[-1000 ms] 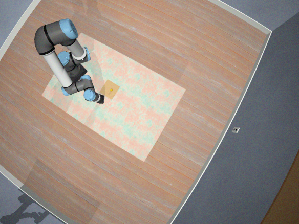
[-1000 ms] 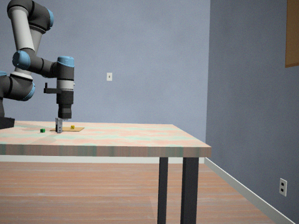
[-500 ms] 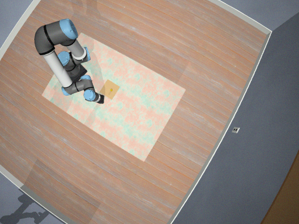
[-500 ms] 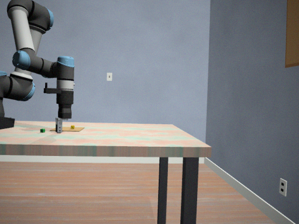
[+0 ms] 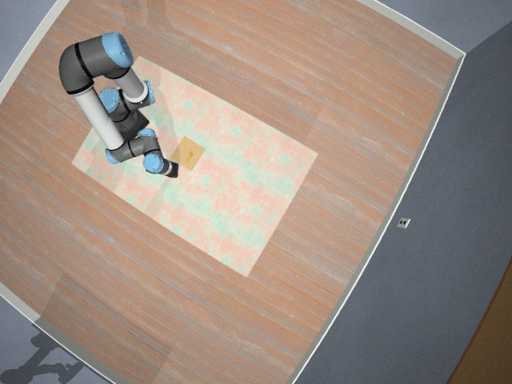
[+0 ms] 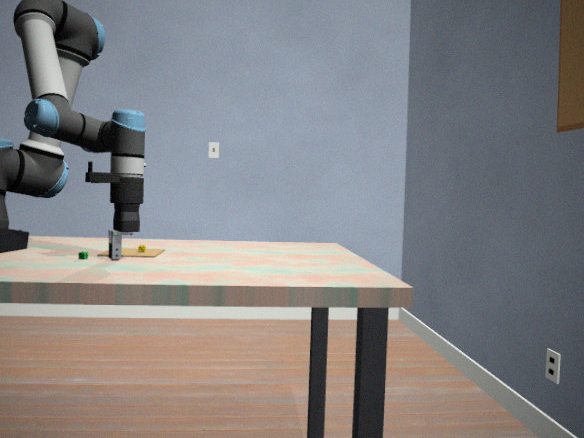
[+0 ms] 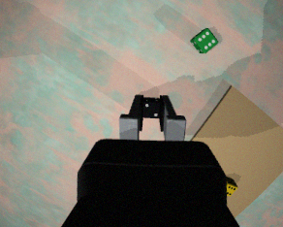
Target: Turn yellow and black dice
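My hand is 13 cm to the right of the tan mat and 2 cm above it. From my hand the other things lie so: yellow die: 13 cm to the left, 3 cm ahead, 1 cm below; black die: 1 cm below; green die: 8 cm behind, 1 cm below.
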